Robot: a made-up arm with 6 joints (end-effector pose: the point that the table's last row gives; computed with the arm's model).
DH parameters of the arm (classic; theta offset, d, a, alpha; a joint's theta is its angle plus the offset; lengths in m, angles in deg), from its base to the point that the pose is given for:
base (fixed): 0 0.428 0.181 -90
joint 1: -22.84 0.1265 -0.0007 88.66
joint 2: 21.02 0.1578 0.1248 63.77
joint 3: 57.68 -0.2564 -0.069 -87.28
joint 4: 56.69 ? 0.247 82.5
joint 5: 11.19 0 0.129 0
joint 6: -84.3 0 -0.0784 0
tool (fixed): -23.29 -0.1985 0 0
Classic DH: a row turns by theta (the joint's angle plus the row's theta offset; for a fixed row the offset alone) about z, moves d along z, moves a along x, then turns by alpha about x.
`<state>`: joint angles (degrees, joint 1 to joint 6).
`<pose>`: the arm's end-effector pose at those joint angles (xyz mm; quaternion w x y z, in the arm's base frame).
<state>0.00 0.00 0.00 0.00 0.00 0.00</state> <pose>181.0 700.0 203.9 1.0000 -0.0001 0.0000 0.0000</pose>
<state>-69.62 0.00 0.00 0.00 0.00 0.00</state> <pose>391.1 700.0 350.0 0.8211 0.0000 -0.5709 0.0000</pose>
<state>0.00 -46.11 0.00 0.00 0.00 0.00</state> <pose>588.3 584.8 378.4 0.9201 0.1519 -0.0091 -0.3608</pose>
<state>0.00 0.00 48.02 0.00 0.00 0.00</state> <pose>209.7 726.0 237.0 0.9135 0.0477 -0.3364 0.2238</pose>
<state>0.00 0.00 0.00 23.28 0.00 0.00</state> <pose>177.7 587.4 83.4 0.9794 -0.1988 -0.0223 0.0263</pose>
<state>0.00 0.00 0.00 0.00 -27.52 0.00</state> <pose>236.1 740.8 203.9 0.9713 -0.0001 0.0000 -0.2379</pose>
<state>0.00 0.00 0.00 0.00 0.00 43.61</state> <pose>222.3 658.8 203.9 0.9285 -0.0001 0.0000 0.3714</pose>
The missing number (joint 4, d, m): -0.1279
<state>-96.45 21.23 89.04 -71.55 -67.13 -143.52</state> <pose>-0.2 570.3 2.4 0.7169 0.4697 -0.0807 -0.5089</pose>
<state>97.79 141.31 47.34 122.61 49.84 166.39</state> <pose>-119.5 341.0 638.8 0.5328 0.6956 0.1644 -0.4530</pose>
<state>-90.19 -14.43 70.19 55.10 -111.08 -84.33</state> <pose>27.9 554.5 955.9 0.2700 -0.9519 0.1241 0.0743</pose>
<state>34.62 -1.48 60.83 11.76 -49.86 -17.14</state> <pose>224.5 828.1 232.2 0.9245 0.1321 -0.1286 -0.3337</pose>
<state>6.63 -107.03 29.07 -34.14 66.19 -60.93</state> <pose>698.2 91.3 559.2 0.6179 0.3260 -0.3536 -0.6220</pose>
